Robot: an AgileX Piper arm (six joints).
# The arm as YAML. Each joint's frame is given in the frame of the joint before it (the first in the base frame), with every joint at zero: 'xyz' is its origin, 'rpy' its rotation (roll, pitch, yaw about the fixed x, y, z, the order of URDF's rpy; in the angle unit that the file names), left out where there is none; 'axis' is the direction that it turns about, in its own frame. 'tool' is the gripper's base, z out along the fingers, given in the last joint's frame.
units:
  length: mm
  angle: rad
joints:
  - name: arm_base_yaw
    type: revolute
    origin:
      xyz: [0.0, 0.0, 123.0]
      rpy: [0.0, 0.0, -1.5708]
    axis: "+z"
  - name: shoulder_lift
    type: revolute
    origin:
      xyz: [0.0, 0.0, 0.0]
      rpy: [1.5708, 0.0, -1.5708]
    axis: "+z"
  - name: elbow
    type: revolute
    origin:
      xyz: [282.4, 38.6, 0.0]
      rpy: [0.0, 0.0, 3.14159]
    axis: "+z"
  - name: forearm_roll
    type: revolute
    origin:
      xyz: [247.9, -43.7, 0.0]
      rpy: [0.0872, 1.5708, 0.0]
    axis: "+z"
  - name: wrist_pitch
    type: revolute
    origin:
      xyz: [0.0, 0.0, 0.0]
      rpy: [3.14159, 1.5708, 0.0]
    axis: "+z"
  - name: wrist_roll
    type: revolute
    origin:
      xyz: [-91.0, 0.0, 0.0]
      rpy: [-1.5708, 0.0, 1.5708]
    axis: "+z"
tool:
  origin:
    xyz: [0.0, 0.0, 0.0]
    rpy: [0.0, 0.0, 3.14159]
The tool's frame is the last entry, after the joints.
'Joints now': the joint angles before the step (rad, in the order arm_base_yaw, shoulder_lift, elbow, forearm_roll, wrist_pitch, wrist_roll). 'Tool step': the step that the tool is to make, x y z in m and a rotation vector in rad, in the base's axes. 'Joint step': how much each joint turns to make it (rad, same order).
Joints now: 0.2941 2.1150 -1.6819 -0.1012 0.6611 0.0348
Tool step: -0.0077 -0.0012 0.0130 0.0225 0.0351 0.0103
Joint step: -0.0045 -0.0344 0.0001 0.0597 0.0596 -0.0447
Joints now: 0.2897 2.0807 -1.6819 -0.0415 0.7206 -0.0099
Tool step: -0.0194 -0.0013 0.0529 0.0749 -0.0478 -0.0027
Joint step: 0.0000 -0.1225 0.0002 0.0701 0.0550 -0.0179
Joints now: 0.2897 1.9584 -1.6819 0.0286 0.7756 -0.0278
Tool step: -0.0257 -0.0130 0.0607 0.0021 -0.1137 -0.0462
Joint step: -0.0010 -0.1453 0.0000 -0.0723 0.0361 0.0675
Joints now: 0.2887 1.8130 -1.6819 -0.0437 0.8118 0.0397
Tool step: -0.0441 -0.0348 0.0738 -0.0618 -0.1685 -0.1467
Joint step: -0.0156 -0.1935 0.0000 -0.2165 0.0668 0.1557
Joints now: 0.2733 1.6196 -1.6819 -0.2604 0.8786 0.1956
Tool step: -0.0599 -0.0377 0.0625 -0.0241 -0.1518 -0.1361
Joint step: -0.0322 -0.1963 0.0011 -0.1341 0.0791 0.0800
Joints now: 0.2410 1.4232 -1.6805 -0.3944 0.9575 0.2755
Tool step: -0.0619 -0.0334 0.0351 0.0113 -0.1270 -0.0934
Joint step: -0.0642 -0.1878 0.0481 -0.0352 0.0203 0.0166
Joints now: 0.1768 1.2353 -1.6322 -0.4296 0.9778 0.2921
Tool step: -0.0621 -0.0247 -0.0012 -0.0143 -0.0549 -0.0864
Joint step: -0.0655 -0.2067 0.1510 -0.0329 0.0063 0.0063
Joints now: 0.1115 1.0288 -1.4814 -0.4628 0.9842 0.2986
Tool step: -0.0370 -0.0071 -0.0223 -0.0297 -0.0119 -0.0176
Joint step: -0.0111 -0.1568 0.1727 -0.0315 -0.0264 0.0029
